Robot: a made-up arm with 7 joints.
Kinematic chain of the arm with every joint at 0, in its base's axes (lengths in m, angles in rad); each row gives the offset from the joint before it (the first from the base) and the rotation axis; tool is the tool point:
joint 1: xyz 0 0 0.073 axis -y
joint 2: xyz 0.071 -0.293 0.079 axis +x
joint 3: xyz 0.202 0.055 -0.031 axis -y
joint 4: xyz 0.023 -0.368 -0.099 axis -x
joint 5: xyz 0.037 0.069 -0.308 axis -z
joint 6: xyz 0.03 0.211 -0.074 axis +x
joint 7: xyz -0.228 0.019 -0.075 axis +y
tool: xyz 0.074 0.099 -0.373
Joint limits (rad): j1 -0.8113..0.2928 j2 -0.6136..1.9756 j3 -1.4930..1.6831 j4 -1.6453..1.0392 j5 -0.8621..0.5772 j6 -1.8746..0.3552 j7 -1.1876..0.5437
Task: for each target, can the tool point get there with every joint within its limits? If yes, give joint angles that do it. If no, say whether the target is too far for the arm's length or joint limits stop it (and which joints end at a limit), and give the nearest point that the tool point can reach.
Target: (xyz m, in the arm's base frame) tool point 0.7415 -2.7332 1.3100
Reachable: no: too far | nearest point 0.5696 -1.3776 0.6344 | short by 1.524 m
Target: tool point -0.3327 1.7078 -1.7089
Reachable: no: too far | nearest point -0.0319 0.6507 -0.8385 | short by 1.402 m
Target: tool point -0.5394 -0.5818 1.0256
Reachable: no: joint limits stop it (at a limit: joint 2, joint 3, joint 6, joint 7) | nearest point -0.4784 -0.6147 0.9179 | short by 0.128 m
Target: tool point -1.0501 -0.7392 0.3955
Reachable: no: joint limits stop it (at a limit: joint 1, joint 2, joint 3, joint 6, joint 7) | nearest point -0.8503 -0.7206 0.3734 | short by 0.202 m
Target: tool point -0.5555 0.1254 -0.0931
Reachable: yes | joints -0.3138 1.4168 -1.0875 0.5847 -0.4389 -0.0718 -0.8408
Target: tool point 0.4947 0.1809 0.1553
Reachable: yes | joints -0.4180 -0.0027 0.8647 -1.2875 0.4232 0.0420 -0.6038
